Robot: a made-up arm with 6 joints. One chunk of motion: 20 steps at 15 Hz.
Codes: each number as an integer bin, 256 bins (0 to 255) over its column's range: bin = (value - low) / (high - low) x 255, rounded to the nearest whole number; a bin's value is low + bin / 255 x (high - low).
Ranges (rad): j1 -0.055..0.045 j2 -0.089..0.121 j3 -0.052..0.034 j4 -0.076..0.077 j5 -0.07..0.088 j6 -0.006..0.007
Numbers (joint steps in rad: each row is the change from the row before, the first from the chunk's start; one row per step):
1: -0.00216 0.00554 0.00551 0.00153 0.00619 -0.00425
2: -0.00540 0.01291 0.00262 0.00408 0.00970 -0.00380
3: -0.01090 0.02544 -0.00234 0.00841 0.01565 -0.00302
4: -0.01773 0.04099 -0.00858 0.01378 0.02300 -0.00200
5: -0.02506 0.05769 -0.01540 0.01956 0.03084 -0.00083
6: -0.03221 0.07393 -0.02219 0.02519 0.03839 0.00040
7: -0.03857 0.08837 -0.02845 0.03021 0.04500 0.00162
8: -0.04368 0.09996 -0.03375 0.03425 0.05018 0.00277
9: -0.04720 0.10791 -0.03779 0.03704 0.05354 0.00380
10: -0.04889 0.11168 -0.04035 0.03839 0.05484 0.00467
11: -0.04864 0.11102 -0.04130 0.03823 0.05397 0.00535
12: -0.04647 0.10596 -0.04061 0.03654 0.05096 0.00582
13: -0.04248 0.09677 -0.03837 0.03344 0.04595 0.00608
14: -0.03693 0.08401 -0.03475 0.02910 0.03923 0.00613
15: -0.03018 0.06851 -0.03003 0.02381 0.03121 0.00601
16: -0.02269 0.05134 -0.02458 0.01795 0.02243 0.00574
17: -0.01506 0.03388 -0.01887 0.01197 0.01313 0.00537
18: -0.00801 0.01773 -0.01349 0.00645 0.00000 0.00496
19: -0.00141 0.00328 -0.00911 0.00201 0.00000 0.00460
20: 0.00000 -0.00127 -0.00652 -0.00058 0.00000 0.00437
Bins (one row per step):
1: 135 115 171 129 123 34
2: 126 124 162 133 129 43
3: 112 139 147 141 138 58
4: 95 158 129 150 150 78
5: 76 178 109 159 163 101
6: 58 198 88 169 175 126
7: 42 215 70 177 186 149
8: 29 229 54 184 194 172
9: 20 239 42 188 199 192
10: 16 244 35 191 201 209
11: 16 243 32 190 200 223
12: 22 237 34 188 195 232
13: 32 226 40 182 187 237
14: 46 210 51 175 176 238
15: 63 191 65 166 163 236
16: 82 170 81 157 149 230
17: 102 149 98 147 134 223
18: 120 130 114 137 113 215
19: 137 112 127 130 113 208
20: 140 107 135 126 113 203

